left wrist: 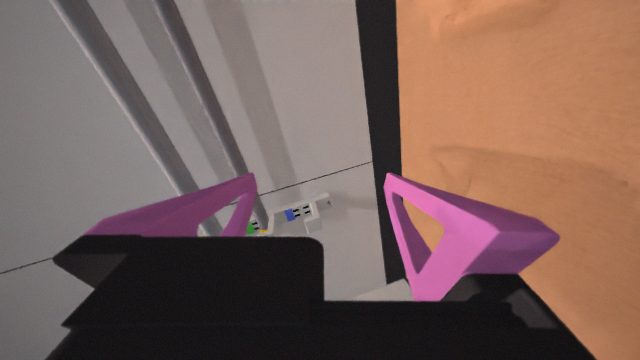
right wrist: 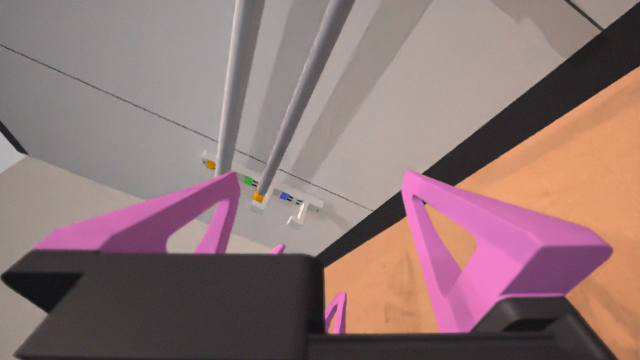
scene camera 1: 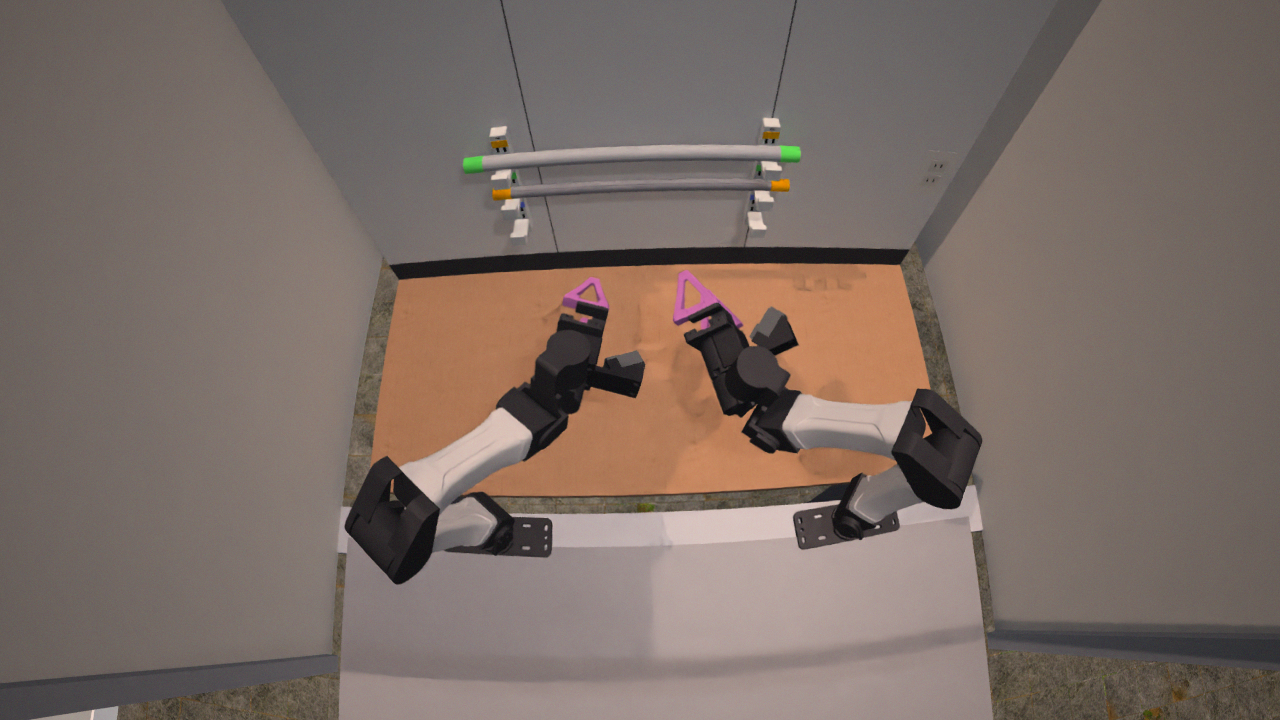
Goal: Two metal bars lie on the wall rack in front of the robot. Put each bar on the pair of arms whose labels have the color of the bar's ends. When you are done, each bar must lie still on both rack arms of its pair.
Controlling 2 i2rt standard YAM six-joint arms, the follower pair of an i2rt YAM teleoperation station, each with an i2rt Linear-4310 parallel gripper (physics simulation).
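Frame: origin at the left arm's base, x back, y down, z right, level; metres.
Seen in the pictures: left gripper, fingertip midpoint: (left wrist: 320, 180) (scene camera 1: 590, 299); right gripper, fingertip midpoint: (right wrist: 320, 180) (scene camera 1: 694, 281); left arm's base at its link origin: (scene camera 1: 496, 535); right arm's base at its link origin: (scene camera 1: 846, 522).
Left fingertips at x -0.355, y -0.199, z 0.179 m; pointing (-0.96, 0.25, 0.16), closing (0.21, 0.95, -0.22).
Pixels of each thing's top centre, then the offset from my left fingertips to it. Level surfaces: height alone.
- thick grey bar with green ends, top centre: (right wrist: 226, 80) (scene camera 1: 631, 148) (left wrist: 134, 124) dx -0.154, dy -0.186, dz +0.070 m
- thinner bar with orange ends, top centre: (right wrist: 290, 101) (scene camera 1: 640, 181) (left wrist: 197, 96) dx -0.157, dy -0.106, dz +0.084 m
- outlet at its top centre: (scene camera 1: 941, 161) dx -0.197, dy -0.147, dz +0.606 m
- orange-brown board at its surface level: dy +0.187 m
The thick grey bar with green ends (scene camera 1: 635, 154) (left wrist: 125, 110) (right wrist: 240, 75) lies on the upper pair of rack arms, under the orange labels (scene camera 1: 770, 135) (right wrist: 211, 164). The thinner bar with orange ends (scene camera 1: 635, 187) (left wrist: 205, 105) (right wrist: 305, 95) lies on the middle pair, under the green labels (right wrist: 248, 180). The lowest arms (scene camera 1: 756, 223) (right wrist: 298, 218), by the blue labels (left wrist: 290, 215) (right wrist: 284, 195), hold no bar. My left gripper (scene camera 1: 587, 291) (left wrist: 320, 180) and right gripper (scene camera 1: 703, 288) (right wrist: 321, 174) are open and empty, below and in front of the bars. In the right wrist view a finger hides the green end.
The wall (scene camera 1: 644, 80) stands behind the rack, with an outlet (scene camera 1: 933, 168) at the right. The orange-brown board (scene camera 1: 447, 358) lies under both arms. Side walls (scene camera 1: 179, 313) (scene camera 1: 1118, 358) stand left and right. The two grippers are close together near the middle.
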